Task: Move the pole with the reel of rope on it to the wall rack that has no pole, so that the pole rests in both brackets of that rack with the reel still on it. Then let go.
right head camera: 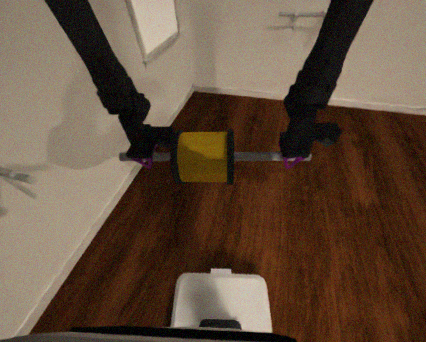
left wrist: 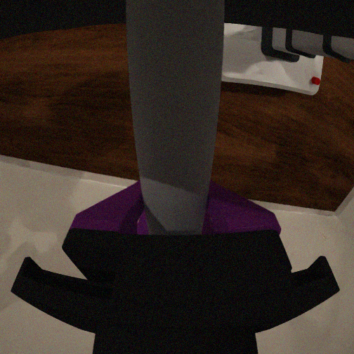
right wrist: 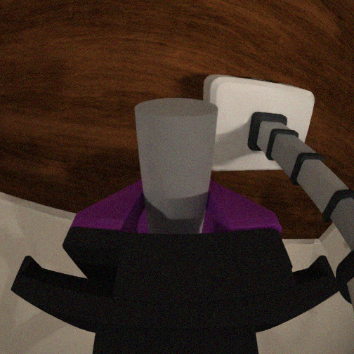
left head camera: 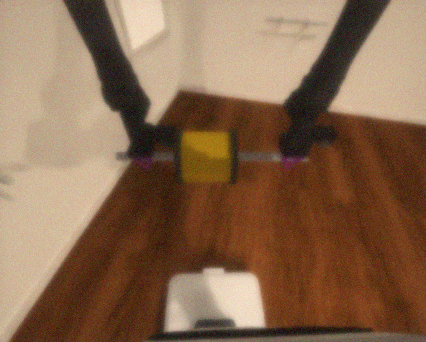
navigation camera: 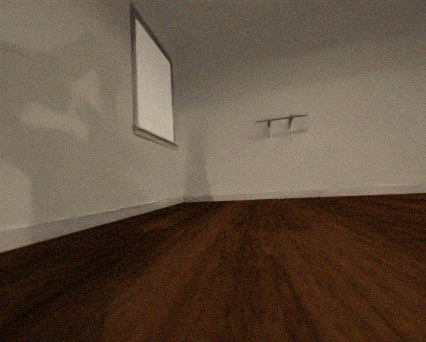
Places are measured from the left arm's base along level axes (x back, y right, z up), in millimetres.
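Pixels of known places: left gripper, between the fingertips: (right head camera: pixel 150 165) (left head camera: pixel 148 165); right gripper, between the fingertips: (right head camera: pixel 286 165) (left head camera: pixel 284 165).
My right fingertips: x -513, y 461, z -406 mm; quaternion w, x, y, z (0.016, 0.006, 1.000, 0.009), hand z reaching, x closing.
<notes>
For each thing: its top centre in the pictures, then the offset to it from my right fingertips. "*": a spot on its surface instead.
- grey pole, a spot on its surface: (right head camera: pixel 257 156) (left head camera: pixel 258 156) * dx +7, dy -104, dz +52 mm
- yellow reel, centre of its top: (left head camera: pixel 206 136) (right head camera: pixel 202 136) dx -5, dy -271, dz +127 mm
A grey pole (left head camera: pixel 260 157) (right head camera: pixel 257 156) (left wrist: pixel 175 100) (right wrist: pixel 175 150) is held level in the air, running left to right. A yellow reel (left head camera: pixel 207 157) (right head camera: pixel 204 157) with dark flanges sits on it, nearer my left gripper. My left gripper (left head camera: pixel 143 159) (right head camera: pixel 142 159) (left wrist: pixel 174 177) is shut on the pole near its left end. My right gripper (left head camera: pixel 292 160) (right head camera: pixel 294 160) (right wrist: pixel 175 176) is shut on it near its right end. Part of a wall bracket (right head camera: pixel 17 176) (left head camera: pixel 4 184) shows on the left wall at the picture's edge, without a visible pole.
On the far wall, a rack (navigation camera: pixel 290 122) carries a thin pole (navigation camera: pixel 280 119) (left head camera: pixel 310 22) (right head camera: pixel 305 14). A bright window (navigation camera: pixel 155 85) (right head camera: pixel 156 27) is in the left wall near the corner. The white robot base (left head camera: pixel 215 297) (right head camera: pixel 222 300) is below. The left wall runs close beside the pole's left end in the picture.
</notes>
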